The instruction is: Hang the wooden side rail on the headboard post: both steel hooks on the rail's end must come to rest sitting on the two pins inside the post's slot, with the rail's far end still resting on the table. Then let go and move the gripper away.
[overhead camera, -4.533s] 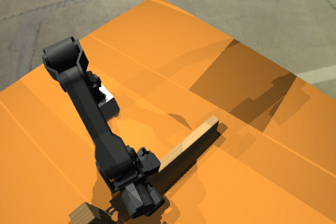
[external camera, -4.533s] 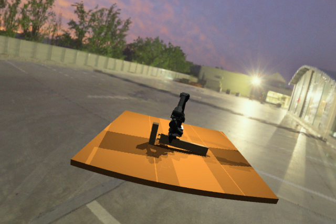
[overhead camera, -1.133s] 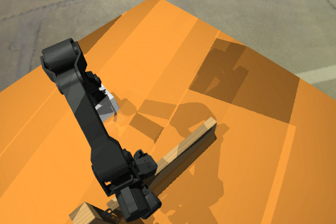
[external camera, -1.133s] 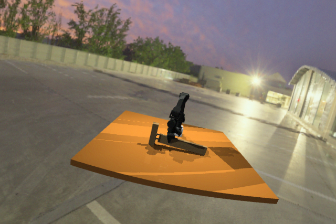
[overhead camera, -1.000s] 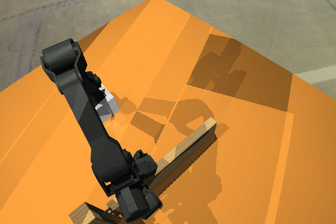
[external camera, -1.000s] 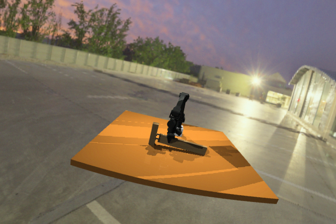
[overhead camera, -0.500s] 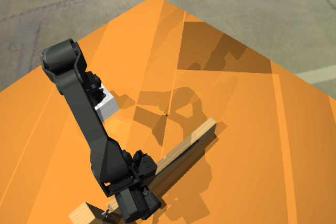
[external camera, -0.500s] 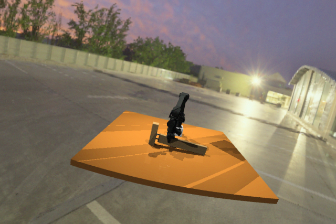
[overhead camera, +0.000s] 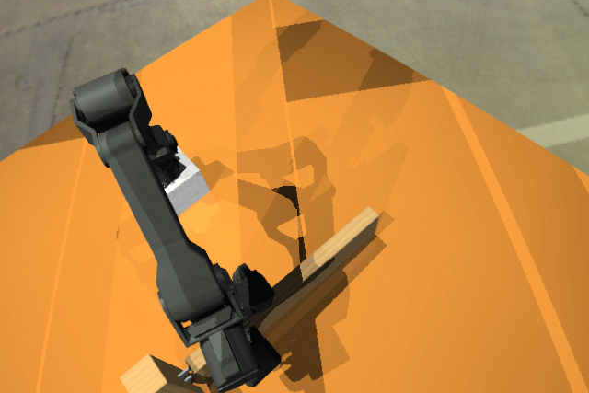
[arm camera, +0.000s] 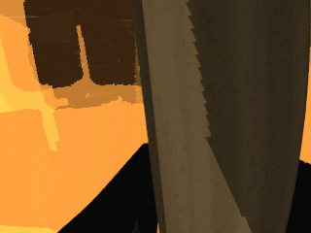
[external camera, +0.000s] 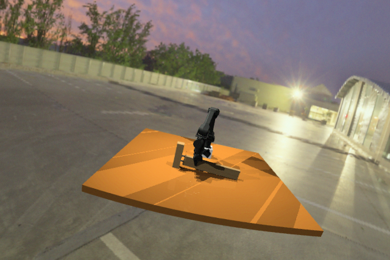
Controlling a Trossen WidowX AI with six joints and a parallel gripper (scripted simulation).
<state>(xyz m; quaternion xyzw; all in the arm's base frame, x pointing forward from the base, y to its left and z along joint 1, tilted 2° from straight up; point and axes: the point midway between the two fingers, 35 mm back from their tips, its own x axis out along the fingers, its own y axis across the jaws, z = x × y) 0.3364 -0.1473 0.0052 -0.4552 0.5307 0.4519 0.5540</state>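
My gripper tip is now 2 cm past the headboard post, 13 cm to the left of it and 4 cm below it.
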